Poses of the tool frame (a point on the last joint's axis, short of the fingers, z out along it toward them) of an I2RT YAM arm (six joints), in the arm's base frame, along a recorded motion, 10 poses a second.
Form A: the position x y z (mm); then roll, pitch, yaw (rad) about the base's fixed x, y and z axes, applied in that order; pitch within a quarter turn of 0, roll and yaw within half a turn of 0.
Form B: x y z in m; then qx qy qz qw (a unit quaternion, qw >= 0). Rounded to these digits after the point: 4 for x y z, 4 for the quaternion.
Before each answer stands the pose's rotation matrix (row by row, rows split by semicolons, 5 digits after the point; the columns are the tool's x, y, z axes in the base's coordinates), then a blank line. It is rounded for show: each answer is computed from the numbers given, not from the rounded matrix.
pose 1, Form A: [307.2 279.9 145.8 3.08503 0.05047 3.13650]
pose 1, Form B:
-0.99871 0.00223 0.05066; 0.00509 0.99840 0.05628; -0.05045 0.05646 -0.99713

[0.3072 0.2799 0.1458 0.0018 0.9993 0.0282 0.0253]
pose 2, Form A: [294.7 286.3 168.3 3.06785 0.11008 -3.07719]
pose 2, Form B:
-0.99189 -0.07226 0.10459; -0.06397 0.99469 0.08057; -0.10986 0.07323 -0.99125

[0.2947 0.2863 0.1683 -0.0342 0.9972 0.0386 0.0538]
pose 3, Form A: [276.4 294.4 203.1 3.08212 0.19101 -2.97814]
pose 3, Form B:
-0.96873 -0.17357 0.17732; -0.15977 0.98309 0.08948; -0.18985 0.05836 -0.98008

[0.2764 0.2944 0.2031 -0.0841 0.9915 0.0373 0.0926]
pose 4, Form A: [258.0 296.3 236.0 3.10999 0.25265 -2.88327]
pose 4, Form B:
-0.93613 -0.26297 0.23348; -0.24735 0.96432 0.09437; -0.24997 0.03059 -0.96777

[0.2580 0.2963 0.2360 -0.1297 0.9834 0.0318 0.1229]
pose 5, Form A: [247.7 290.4 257.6 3.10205 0.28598 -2.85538]
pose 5, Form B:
-0.92036 -0.29280 0.25925; -0.27085 0.95542 0.11750; -0.28210 0.03793 -0.95864

[0.2477 0.2904 0.2576 -0.1439 0.9791 0.0397 0.1382]
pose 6, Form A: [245.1 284.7 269.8 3.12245 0.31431 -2.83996]
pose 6, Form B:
-0.90807 -0.30268 0.28946; -0.28253 0.95292 0.11011; -0.30916 0.01820 -0.95084

[0.2451 0.2847 0.2698 -0.1499 0.9762 0.0329 0.1533]
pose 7, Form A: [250.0 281.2 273.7 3.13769 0.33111 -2.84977]
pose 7, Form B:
-0.90570 -0.28891 0.31022; -0.27207 0.95735 0.09727; -0.32509 0.00369 -0.94567

[0.2500 0.2812 0.2737 -0.1437 0.9758 0.0259 0.1628]
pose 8, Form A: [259.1 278.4 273.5 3.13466 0.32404 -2.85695]
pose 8, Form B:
-0.90981 -0.28293 0.30363; -0.26620 0.95912 0.09606; -0.31840 0.00657 -0.94793

[0.2591 0.2784 0.2735 -0.1405 0.9768 0.0263 0.1592]
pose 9, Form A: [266.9 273.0 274.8 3.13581 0.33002 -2.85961]
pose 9, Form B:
-0.90867 -0.28006 0.30965; -0.26324 0.95997 0.09573; -0.32406 0.00547 -0.94602

[0.2669 0.2730 0.2748 -0.1391 0.9766 0.0259 0.1622]
